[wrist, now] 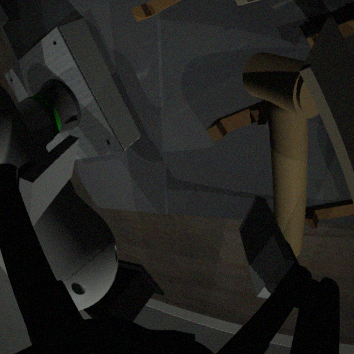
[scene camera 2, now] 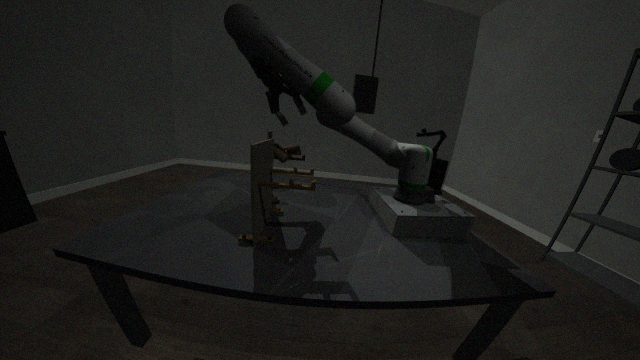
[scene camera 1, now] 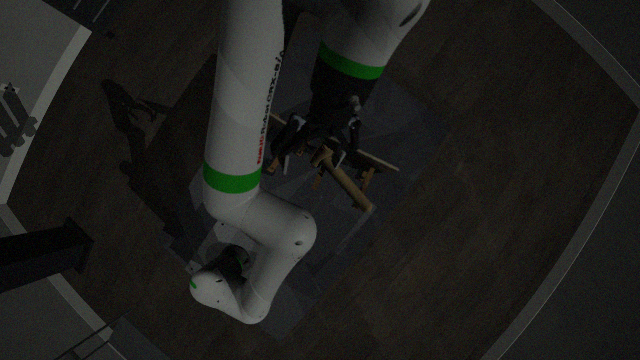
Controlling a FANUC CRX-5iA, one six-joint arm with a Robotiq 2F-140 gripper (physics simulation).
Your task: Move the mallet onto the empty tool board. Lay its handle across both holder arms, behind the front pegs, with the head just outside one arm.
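Places are measured from the arm's base along level axes (x ahead, y left, z up), in metres.
Pixels of known places: gripper, fingertip midpoint: (wrist: 162, 185) (scene camera 2: 294, 119) (scene camera 1: 309, 166); arm's base, link origin: (wrist: 60, 103) (scene camera 2: 408, 199) (scene camera 1: 235, 260).
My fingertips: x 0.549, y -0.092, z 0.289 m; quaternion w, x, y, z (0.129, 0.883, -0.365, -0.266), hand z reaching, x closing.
Observation:
Ahead of a thing's pixels: the offset from my fingertips to its middle. "*": to the spot under its first point. Level surfaces: height alone.
The tan mallet @[dx +0.024, dy -0.104, dz -0.147 m] (scene camera 1: 345, 181) (scene camera 2: 281, 152) (wrist: 290, 160) lies across the two holder arms of the farther board, whose top edge @[* dx +0.124, dy -0.159, dz -0.059 m] (scene camera 1: 380, 162) shows in scene camera 1. Its head is beside one arm (wrist: 235, 122); the handle passes over the other @[* dx +0.071, dy -0.178, dz -0.168 m] (scene camera 1: 367, 180). The empty tool board @[dx +0.018, dy +0.217, dz -0.229 m] (scene camera 2: 261, 200) stands upright nearer scene camera 2; its two peg-tipped holder arms (scene camera 2: 295, 186) hold nothing. The arm's upper links hide part of it in scene camera 1. My gripper (scene camera 1: 313, 162) (scene camera 2: 292, 114) (wrist: 162, 185) is open and empty, tilted, above the boards and apart from the mallet.
The robot's white base block (scene camera 2: 430, 225) (wrist: 92, 85) stands on the dark table @[dz -0.377 m] (scene camera 2: 150, 255). Small brown feet @[* dx +0.101, dy +0.325, dz -0.368 m] (scene camera 2: 247, 239) support the near board. A metal shelf rack (scene camera 2: 580, 200) stands at the right. A dark panel (scene camera 2: 366, 94) hangs behind the arm.

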